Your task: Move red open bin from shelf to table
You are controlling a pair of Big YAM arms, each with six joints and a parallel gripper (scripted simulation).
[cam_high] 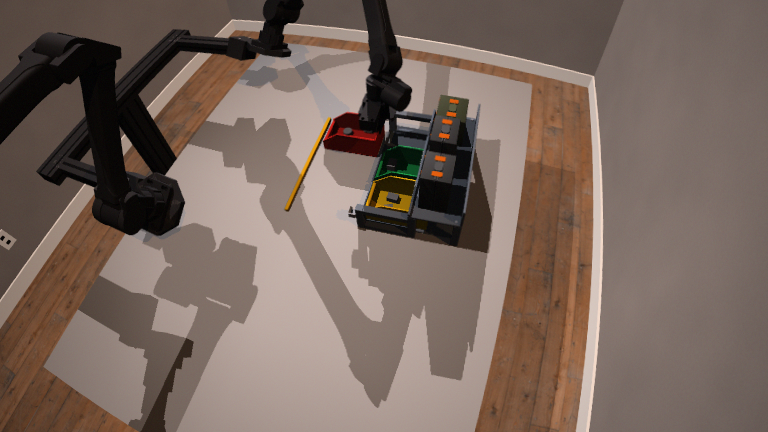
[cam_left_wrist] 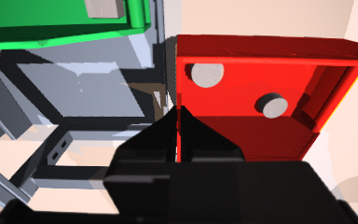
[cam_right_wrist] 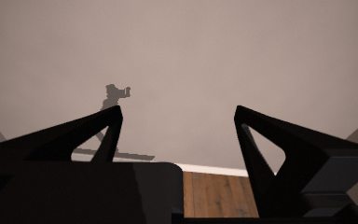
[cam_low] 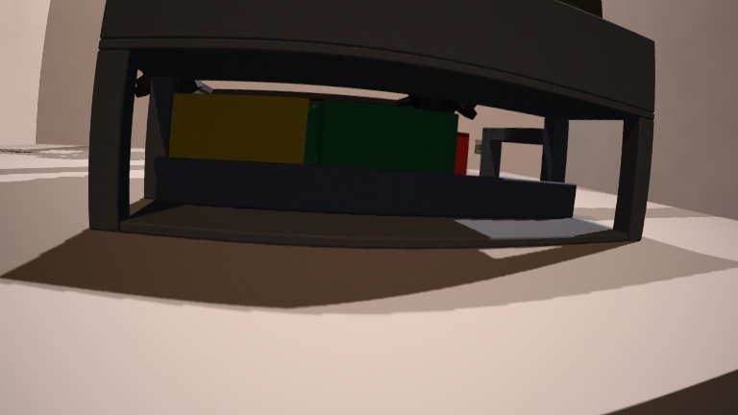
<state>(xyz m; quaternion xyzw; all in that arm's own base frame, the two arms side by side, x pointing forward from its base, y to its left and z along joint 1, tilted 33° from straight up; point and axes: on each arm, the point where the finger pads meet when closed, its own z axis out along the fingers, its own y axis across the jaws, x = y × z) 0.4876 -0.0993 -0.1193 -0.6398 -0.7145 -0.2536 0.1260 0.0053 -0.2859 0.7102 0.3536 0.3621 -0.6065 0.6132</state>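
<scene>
Now: left hand 8 cm past the red open bin and 3 cm above it. Round my left hand: grey shelf: 14 cm ahead, 10 cm to the right; then green bin: 11 cm ahead, 10 cm to the right, 2 cm below.
</scene>
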